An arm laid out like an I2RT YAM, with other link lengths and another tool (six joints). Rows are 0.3 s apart.
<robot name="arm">
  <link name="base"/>
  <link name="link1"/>
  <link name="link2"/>
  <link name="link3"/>
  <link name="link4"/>
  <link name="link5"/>
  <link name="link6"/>
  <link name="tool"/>
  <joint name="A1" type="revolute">
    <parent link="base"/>
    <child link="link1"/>
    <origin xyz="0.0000 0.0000 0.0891" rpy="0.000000 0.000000 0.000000"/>
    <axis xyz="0 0 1"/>
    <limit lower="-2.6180" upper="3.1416"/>
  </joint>
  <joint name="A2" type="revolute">
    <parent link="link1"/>
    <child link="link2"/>
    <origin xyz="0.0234 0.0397 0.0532" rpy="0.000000 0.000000 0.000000"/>
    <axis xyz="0 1 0"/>
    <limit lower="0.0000" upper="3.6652"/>
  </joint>
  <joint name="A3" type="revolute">
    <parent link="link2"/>
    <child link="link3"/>
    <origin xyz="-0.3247 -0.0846 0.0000" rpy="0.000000 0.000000 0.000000"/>
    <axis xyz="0 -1 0"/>
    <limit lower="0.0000" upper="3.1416"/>
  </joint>
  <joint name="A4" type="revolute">
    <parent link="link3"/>
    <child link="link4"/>
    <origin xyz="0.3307 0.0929 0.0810" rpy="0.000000 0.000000 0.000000"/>
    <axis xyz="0 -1 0"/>
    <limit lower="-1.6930" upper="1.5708"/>
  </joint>
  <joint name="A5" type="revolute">
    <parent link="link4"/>
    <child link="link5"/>
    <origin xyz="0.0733 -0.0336 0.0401" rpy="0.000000 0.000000 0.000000"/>
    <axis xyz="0 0 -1"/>
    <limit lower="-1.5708" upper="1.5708"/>
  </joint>
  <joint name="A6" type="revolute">
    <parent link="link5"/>
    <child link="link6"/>
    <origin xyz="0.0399 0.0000 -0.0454" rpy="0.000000 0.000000 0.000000"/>
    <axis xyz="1 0 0"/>
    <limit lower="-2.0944" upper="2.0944"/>
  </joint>
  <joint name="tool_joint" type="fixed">
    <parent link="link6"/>
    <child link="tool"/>
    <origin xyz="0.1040 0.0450 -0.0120" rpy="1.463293 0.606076 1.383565"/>
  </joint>
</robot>
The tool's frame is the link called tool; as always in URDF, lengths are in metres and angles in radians.
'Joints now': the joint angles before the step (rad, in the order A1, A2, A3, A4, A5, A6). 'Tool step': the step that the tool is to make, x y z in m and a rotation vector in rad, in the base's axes. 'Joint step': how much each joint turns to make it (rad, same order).
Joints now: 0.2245, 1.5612, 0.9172, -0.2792, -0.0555, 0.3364
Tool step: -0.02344, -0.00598, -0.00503, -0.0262, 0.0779, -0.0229
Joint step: 0.0063, -0.0407, -0.0226, -0.0991, 0.0232, 0.0194
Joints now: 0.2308, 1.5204, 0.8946, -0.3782, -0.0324, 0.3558
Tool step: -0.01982, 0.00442, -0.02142, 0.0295, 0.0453, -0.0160
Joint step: 0.0160, -0.0113, -0.0729, 0.0265, -0.0169, 0.0479
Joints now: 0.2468, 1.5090, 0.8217, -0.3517, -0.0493, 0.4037
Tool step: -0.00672, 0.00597, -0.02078, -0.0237, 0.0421, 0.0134
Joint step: 0.0231, 0.0396, -0.0123, 0.0053, 0.0154, 0.0026
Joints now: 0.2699, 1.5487, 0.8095, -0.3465, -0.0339, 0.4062
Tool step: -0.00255, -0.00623, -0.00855, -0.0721, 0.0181, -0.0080
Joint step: 0.0097, 0.0119, 0.0053, -0.0304, 0.0656, -0.0132
